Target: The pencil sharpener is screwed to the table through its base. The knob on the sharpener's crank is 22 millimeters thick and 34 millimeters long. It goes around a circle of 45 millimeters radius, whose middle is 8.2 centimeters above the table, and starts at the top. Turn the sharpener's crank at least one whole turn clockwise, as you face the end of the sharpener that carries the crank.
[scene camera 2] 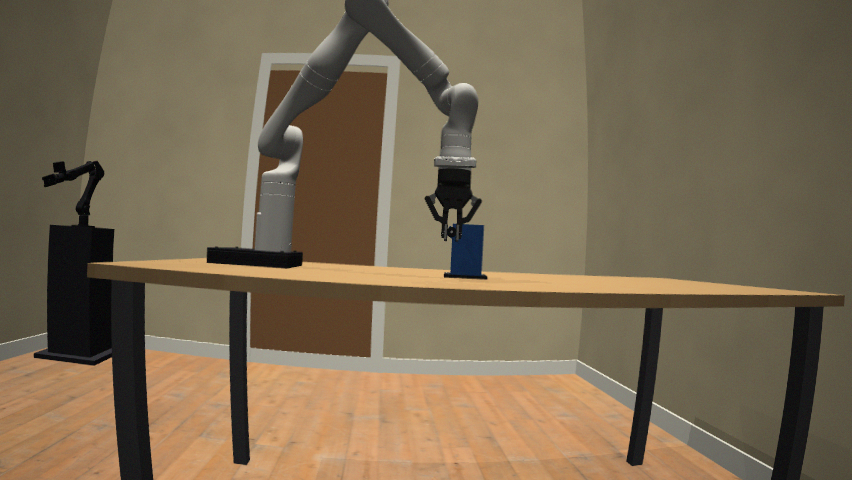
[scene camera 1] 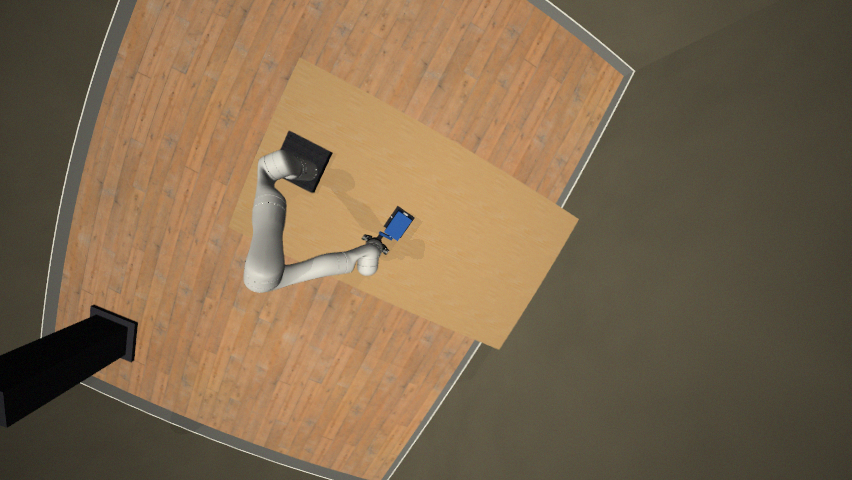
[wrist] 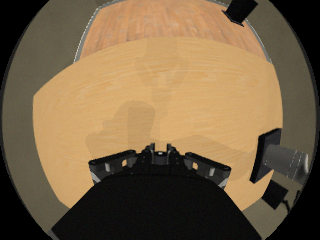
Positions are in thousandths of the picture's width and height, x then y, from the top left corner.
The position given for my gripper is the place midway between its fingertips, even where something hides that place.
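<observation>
There is my gripper (scene camera 2: 530, 503), and I see the same gripper (wrist: 502, 619) from the wrist as well.
</observation>
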